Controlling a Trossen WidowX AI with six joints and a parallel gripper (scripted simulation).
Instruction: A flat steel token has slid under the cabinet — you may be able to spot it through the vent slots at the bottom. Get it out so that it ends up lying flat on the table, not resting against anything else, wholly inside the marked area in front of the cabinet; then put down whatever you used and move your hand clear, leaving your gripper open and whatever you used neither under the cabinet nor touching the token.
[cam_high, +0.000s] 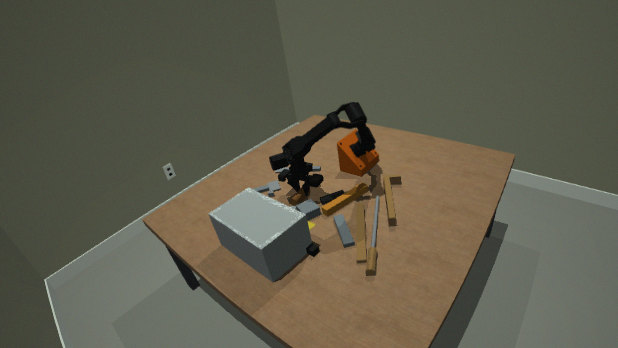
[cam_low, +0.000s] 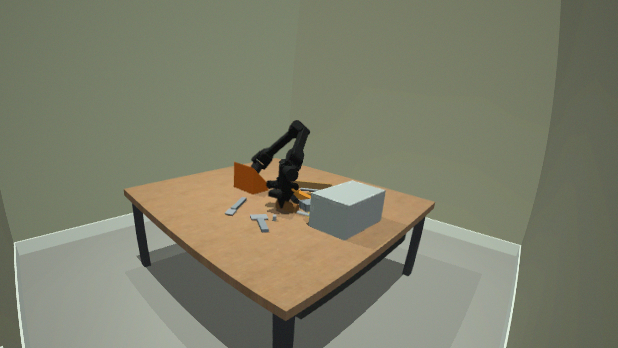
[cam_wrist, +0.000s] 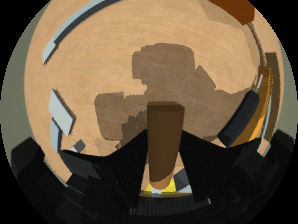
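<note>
Now: the grey block 11 cm to the left of my gripper tip, 7 cm ahead of it and 1 cm above it. The rest, counted from my gripper tip: wooden stick 34 cm to the left, 2 cm ahead; then orange bar 17 cm to the left, 8 cm behind, 1 cm above; then grey t-piece 19 cm to the right, 7 cm ahead.
</note>
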